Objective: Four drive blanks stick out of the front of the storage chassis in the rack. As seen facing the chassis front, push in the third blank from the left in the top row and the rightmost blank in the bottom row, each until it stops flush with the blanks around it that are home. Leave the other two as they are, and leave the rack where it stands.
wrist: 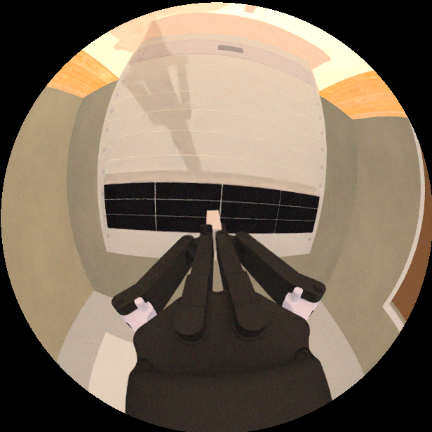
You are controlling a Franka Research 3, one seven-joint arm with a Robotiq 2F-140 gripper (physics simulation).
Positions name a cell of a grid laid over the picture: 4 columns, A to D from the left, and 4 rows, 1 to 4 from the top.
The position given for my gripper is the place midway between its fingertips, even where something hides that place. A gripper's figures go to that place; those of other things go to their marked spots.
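A storage rack (B2) stands 0.27 m from the lens; my gripper (B3) is 0.21 m from the lens.
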